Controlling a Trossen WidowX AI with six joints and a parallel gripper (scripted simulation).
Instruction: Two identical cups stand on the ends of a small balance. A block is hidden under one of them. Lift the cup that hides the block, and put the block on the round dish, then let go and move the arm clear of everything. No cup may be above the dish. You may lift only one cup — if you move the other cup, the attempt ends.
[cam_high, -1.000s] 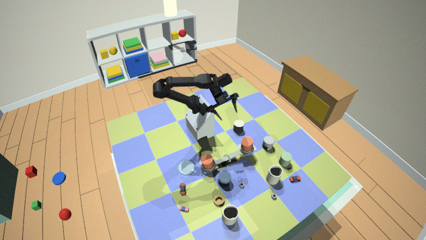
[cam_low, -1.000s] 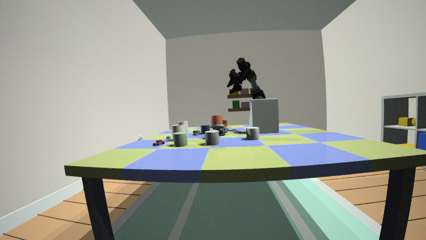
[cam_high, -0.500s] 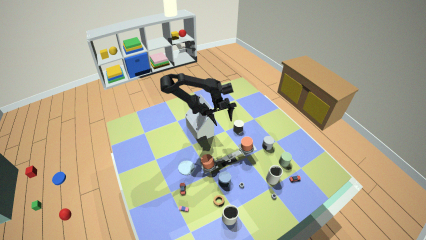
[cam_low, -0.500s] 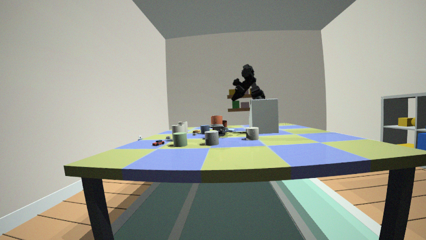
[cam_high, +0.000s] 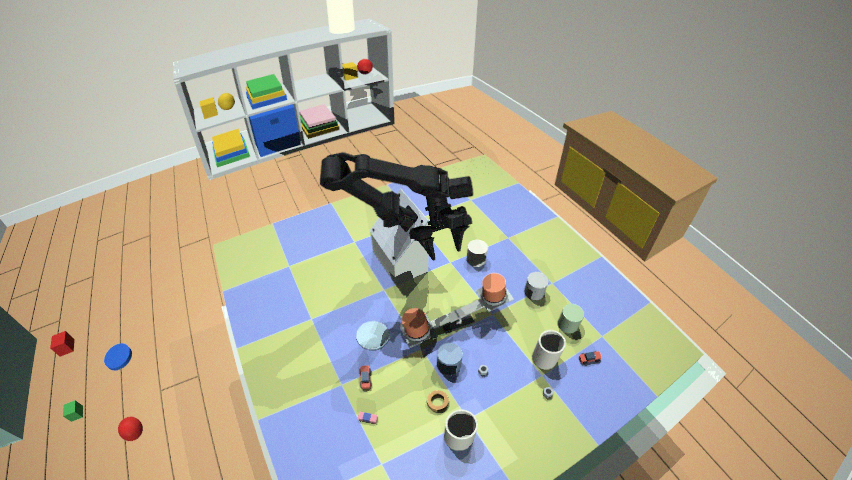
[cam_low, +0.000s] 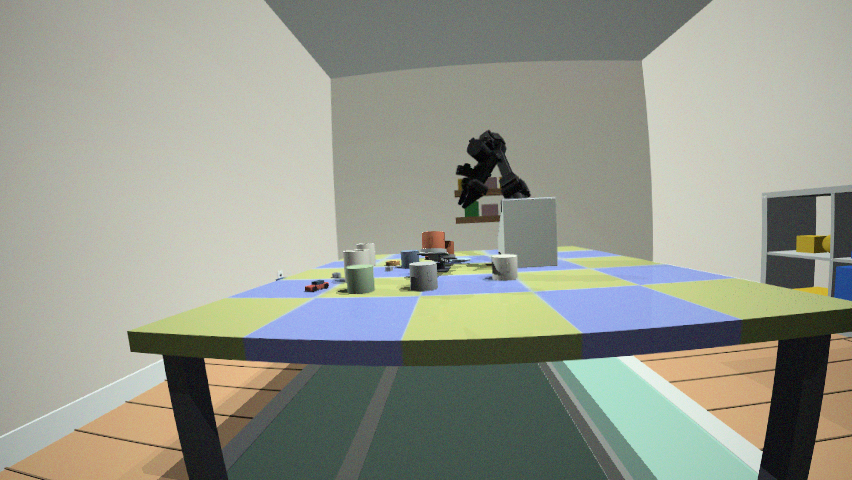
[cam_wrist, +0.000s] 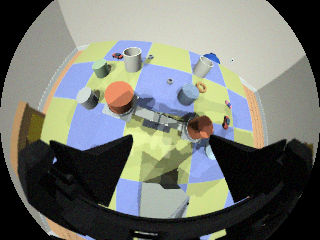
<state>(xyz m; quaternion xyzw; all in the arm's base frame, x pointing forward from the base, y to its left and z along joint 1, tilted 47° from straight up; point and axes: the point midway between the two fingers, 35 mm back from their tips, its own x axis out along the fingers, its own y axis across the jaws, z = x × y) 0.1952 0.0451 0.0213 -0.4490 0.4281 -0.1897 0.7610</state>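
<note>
Right now the orange cup is 6 cm ahead of my gripper tip, 16 cm to the right of it and 16 cm below it. Also, from my gripper tip: pale blue round dish: 25 cm to the right, 22 cm below; blue-grey cylinder: 22 cm ahead, 11 cm to the right, 18 cm below; grey cylinder: 11 cm ahead, 30 cm to the left, 18 cm below.
</note>
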